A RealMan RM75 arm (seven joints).
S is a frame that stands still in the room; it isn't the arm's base.
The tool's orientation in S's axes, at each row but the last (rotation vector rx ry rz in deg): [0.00, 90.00, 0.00]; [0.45, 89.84, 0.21]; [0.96, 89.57, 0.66]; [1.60, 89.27, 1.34]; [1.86, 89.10, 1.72]
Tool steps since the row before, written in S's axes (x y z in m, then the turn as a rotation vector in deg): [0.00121, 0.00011, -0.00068, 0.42, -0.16, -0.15]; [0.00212, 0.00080, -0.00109, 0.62, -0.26, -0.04]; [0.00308, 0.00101, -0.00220, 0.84, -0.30, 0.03]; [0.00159, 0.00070, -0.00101, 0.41, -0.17, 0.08]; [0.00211, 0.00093, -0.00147, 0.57, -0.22, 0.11]
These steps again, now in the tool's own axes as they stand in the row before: [0.00068, 0.00011, 0.00121, 0.15, -0.16, 0.42]; [0.00110, 0.00080, 0.00211, 0.04, -0.26, 0.62]; [0.00224, 0.00098, 0.00306, -0.03, -0.30, 0.84]; [0.00105, 0.00067, 0.00158, -0.08, -0.17, 0.41]; [0.00154, 0.00087, 0.00209, -0.11, -0.21, 0.57]
